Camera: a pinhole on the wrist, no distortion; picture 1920 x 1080 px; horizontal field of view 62.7 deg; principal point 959.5 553.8 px. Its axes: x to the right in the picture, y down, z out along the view. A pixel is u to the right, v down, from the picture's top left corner.
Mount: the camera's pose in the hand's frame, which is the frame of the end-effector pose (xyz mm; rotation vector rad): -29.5 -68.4 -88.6 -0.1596 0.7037 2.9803
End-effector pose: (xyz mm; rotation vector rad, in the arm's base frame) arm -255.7 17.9 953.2 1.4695 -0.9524 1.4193
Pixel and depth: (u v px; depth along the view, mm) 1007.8 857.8 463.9
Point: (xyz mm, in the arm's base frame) -194.7 -346.3 872.2
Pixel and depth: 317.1 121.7 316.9
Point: -328.6 -188.2 1046.5
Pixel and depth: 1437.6 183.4 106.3
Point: -266.0 22.5 885.5
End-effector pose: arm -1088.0 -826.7 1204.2 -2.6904 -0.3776 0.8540
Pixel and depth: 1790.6 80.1 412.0
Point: -1378.6 -1096.4 1104.4
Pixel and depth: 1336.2 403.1 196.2
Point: -1196.2 -878.5 1181.0
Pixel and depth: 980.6 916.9 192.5
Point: -1193.2 -804.5 1159.2
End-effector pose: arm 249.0 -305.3 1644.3 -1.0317 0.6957 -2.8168
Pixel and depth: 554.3 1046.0 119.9
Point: 287.4 -273.4 1684.0
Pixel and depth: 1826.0 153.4 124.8
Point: 328.6 -300.9 1573.3
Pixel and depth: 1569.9 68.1 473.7
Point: 560.1 -606.9 1545.5
